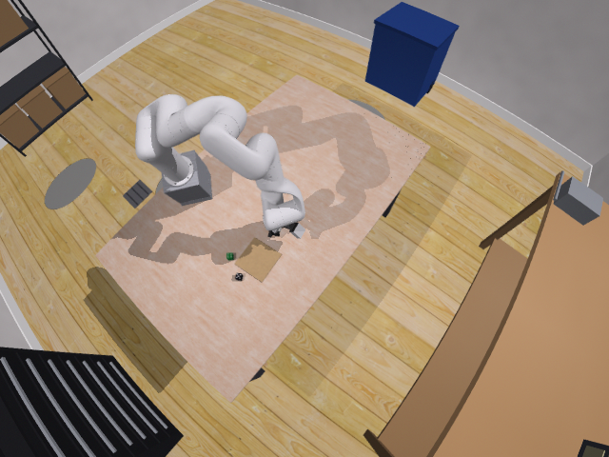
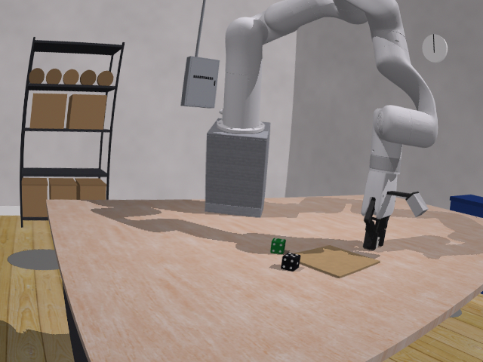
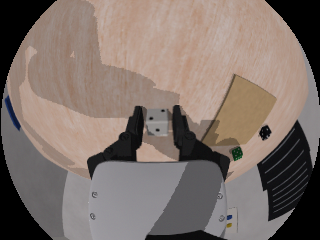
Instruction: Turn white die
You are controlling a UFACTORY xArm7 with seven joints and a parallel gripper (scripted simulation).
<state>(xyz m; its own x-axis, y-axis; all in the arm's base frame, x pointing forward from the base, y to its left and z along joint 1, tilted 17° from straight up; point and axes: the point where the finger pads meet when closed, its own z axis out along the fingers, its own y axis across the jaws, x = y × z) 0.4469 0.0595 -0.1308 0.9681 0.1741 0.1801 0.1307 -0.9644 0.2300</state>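
My gripper is now 10 mm above the white die. Round my hand: green die 210 mm to the right, 100 mm behind, 10 mm below; brown mat 150 mm to the right, 20 mm below; black die 260 mm to the right, 10 mm below, 10 mm behind.
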